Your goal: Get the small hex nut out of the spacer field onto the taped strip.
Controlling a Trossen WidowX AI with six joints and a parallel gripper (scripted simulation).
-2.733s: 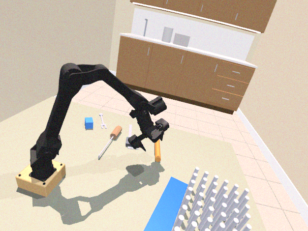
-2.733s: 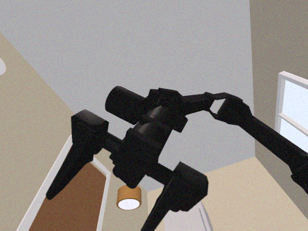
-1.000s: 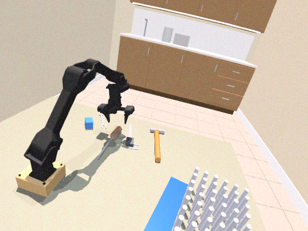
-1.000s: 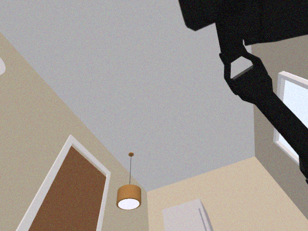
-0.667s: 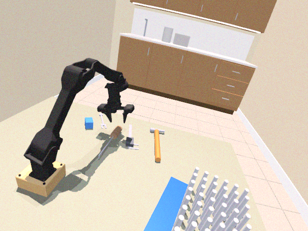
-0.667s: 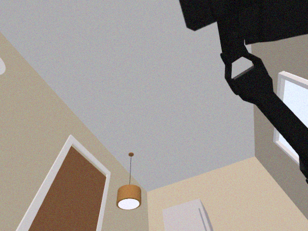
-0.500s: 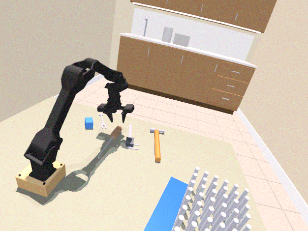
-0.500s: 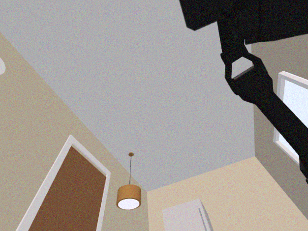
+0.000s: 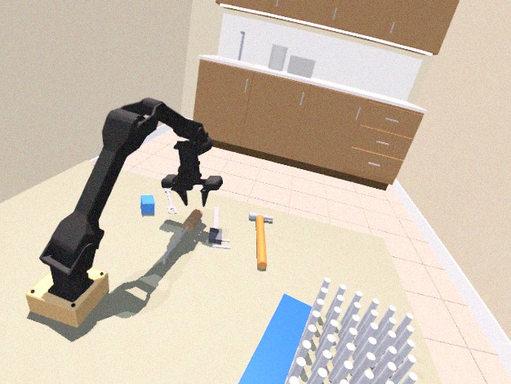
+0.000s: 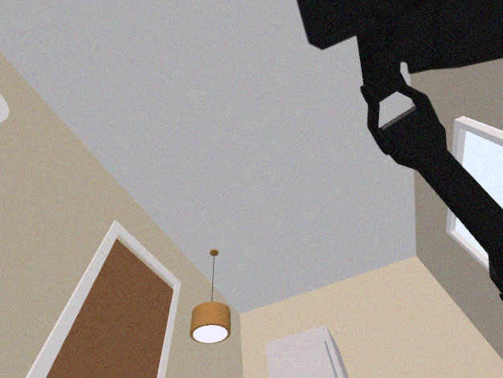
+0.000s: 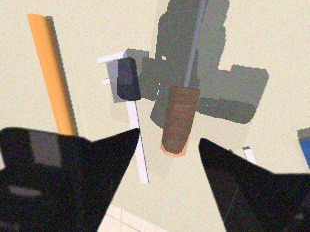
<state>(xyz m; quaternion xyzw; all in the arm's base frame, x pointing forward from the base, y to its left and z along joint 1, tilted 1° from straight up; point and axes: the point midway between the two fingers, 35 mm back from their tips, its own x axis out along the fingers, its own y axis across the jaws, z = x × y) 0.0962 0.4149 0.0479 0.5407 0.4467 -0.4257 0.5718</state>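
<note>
Right now my gripper tip is 11 cm to the left of the wooden-handled hook tool and 6 cm above it. Also, from my gripper tip: hex nut (49 cm ahead, 44 cm to the right, 7 cm below); then blue taped strip (37 cm to the right, 35 cm ahead, 7 cm below); then small wrench (14 cm behind, 9 cm to the left, 7 cm below).
</note>
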